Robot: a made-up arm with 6 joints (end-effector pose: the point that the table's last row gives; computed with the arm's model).
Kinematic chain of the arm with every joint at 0, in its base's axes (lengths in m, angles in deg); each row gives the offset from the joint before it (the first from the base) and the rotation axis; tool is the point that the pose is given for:
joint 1: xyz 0 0 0.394 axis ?
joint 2: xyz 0 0 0 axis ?
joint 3: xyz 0 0 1.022 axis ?
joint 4: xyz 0 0 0 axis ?
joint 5: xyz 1.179 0 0 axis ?
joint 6: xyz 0 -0.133 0 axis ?
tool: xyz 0 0 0
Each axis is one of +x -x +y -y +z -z.
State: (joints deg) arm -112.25 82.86 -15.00 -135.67 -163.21 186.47
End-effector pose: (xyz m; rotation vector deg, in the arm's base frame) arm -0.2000 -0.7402 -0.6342 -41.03 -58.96 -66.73
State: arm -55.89 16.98 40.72 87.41 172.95 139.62
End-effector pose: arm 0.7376 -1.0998 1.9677 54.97 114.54 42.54
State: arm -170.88 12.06 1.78 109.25 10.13 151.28
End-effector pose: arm -1.3714 -0.2646 1.3066 35.64 -133.16 -113.25
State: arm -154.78 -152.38 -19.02 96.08 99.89 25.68
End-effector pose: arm 1.2539 0.5750 0.2549 94.18 -70.82 -52.13
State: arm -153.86 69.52 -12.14 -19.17 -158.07 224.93
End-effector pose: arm -1.0296 -0.3653 -0.4213 -39.27 -60.04 -16.06
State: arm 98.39 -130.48 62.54 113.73 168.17 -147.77
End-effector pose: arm 0.2241 -1.8861 -0.6537 -51.09 -96.26 62.67
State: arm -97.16 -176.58 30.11 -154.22 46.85 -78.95
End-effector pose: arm 0.2610 1.1165 -1.1041 53.34 38.41 100.27
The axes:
joint 1: +z
joint 2: +y
joint 3: -y
joint 4: -x
joint 5: -y
joint 6: -x

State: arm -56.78 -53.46 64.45 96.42 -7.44 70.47
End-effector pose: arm -0.8037 1.2545 1.9825 71.15 -27.26 122.32
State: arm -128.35 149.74 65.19 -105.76 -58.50 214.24
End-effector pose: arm -0.2816 -0.4142 -1.6746 -21.36 45.05 -43.17
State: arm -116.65 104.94 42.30 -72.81 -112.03 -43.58
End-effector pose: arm -0.6705 -1.2483 -0.9750 -162.41 -0.40 -17.33
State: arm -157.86 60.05 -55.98 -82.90 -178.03 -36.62
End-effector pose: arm -0.2373 -0.0788 -0.0973 96.49 -42.03 139.90
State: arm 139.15 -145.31 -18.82 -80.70 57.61 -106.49
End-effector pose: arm 0.9046 -0.7538 0.5796 -30.02 -26.07 14.87
